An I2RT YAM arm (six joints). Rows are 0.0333 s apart.
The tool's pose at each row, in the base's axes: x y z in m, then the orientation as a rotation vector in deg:
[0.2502 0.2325 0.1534 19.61 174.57 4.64]
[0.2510 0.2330 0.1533 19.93 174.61 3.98]
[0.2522 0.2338 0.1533 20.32 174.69 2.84]
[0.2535 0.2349 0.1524 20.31 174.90 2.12]
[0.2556 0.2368 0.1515 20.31 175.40 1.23]
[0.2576 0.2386 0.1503 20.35 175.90 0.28]
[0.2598 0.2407 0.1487 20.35 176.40 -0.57]
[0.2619 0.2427 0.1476 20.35 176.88 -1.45]
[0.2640 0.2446 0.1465 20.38 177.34 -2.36]
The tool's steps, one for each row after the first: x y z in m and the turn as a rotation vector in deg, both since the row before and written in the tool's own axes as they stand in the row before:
[-0.0007 0.0007 0.0002 0.44 0.01 0.19]
[-0.0010 0.0010 0.0001 0.76 0.01 0.22]
[-0.0009 0.0013 0.0010 0.49 0.14 -0.04]
[-0.0015 0.0023 0.0011 0.63 0.42 -0.05]
[-0.0015 0.0022 0.0013 0.67 0.42 -0.03]
[-0.0016 0.0025 0.0017 0.60 0.43 -0.05]
[-0.0015 0.0024 0.0012 0.62 0.41 -0.05]
[-0.0016 0.0023 0.0011 0.63 0.40 -0.03]

